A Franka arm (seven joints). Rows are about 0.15 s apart.
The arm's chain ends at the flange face. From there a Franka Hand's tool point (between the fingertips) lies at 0.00 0.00 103.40 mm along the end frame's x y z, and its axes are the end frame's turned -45 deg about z.
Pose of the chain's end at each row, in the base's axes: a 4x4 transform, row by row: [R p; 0 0 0 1], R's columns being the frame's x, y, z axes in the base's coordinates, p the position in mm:
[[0.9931 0.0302 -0.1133 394.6], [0.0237 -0.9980 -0.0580 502.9], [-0.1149 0.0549 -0.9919 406.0], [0 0 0 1]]
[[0.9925 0.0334 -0.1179 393.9], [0.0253 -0.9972 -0.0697 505.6], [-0.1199 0.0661 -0.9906 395.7], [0 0 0 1]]
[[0.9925 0.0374 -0.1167 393.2], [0.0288 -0.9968 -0.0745 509.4], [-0.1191 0.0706 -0.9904 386.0], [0 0 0 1]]
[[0.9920 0.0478 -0.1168 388.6], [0.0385 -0.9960 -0.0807 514.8], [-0.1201 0.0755 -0.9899 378.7], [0 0 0 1]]
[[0.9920 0.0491 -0.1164 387.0], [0.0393 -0.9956 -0.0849 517.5], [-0.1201 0.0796 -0.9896 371.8], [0 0 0 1]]
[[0.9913 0.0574 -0.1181 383.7], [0.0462 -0.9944 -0.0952 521.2], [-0.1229 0.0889 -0.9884 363.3], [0 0 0 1]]
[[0.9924 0.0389 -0.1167 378.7], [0.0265 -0.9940 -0.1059 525.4], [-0.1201 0.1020 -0.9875 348.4], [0 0 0 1]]
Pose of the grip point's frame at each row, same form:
[[0.6809 0.7236 -0.1133 382.9], [0.7225 -0.6889 -0.0580 496.9], [-0.1201 -0.0424 -0.9919 303.4], [0 0 0 1]]
[[0.6782 0.7254 -0.1179 381.7], [0.7230 -0.6872 -0.0697 498.4], [-0.1315 -0.0380 -0.9906 293.3], [0 0 0 1]]
[[0.6754 0.7282 -0.1167 381.1], [0.7252 -0.6845 -0.0745 501.7], [-0.1341 -0.0343 -0.9904 283.6], [0 0 0 1]]
[[0.6677 0.7352 -0.1168 376.5], [0.7315 -0.6771 -0.0807 506.5], [-0.1383 -0.0315 -0.9899 276.3], [0 0 0 1]]
[[0.6667 0.7362 -0.1164 375.0], [0.7318 -0.6762 -0.0849 508.7], [-0.1412 -0.0286 -0.9896 269.5], [0 0 0 1]]
[[0.6604 0.7415 -0.1181 371.5], [0.7358 -0.6705 -0.0952 511.4], [-0.1498 -0.0240 -0.9884 261.1], [0 0 0 1]]
[[0.6742 0.7292 -0.1167 366.6], [0.7216 -0.6841 -0.1059 514.4], [-0.1570 -0.0128 -0.9875 246.3], [0 0 0 1]]

